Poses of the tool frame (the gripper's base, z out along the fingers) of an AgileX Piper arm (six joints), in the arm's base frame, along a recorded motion.
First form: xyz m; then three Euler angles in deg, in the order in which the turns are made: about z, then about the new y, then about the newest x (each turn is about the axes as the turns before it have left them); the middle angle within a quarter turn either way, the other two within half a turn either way.
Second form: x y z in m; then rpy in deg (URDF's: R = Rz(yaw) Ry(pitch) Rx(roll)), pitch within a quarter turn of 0, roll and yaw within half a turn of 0. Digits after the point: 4 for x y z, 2 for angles.
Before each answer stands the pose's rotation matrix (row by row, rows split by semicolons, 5 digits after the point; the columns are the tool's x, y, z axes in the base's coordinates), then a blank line. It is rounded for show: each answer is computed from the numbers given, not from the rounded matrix.
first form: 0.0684, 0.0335, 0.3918, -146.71, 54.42, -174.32
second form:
-0.48636 -0.47890 0.73083; -0.31936 0.87598 0.36148; -0.81330 -0.05759 -0.57898

0.0684, 0.0335, 0.3918, -174.32, 54.42, -146.71
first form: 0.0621, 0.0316, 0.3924, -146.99, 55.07, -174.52
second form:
-0.48015 -0.47664 0.73639; -0.31193 0.87740 0.36452; -0.81985 -0.05468 -0.56996

0.0621, 0.0316, 0.3924, -174.52, 55.07, -146.99
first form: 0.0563, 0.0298, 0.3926, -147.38, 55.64, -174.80
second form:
-0.47537 -0.47383 0.74129; -0.30424 0.87913 0.36683; -0.82551 -0.05115 -0.56207

0.0563, 0.0298, 0.3926, -174.80, 55.64, -147.38
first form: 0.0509, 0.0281, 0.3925, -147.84, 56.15, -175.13
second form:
-0.47155 -0.47068 0.74572; -0.29649 0.88104 0.36860; -0.83050 -0.04729 -0.55501

0.0509, 0.0281, 0.3925, -175.13, 56.15, -147.84
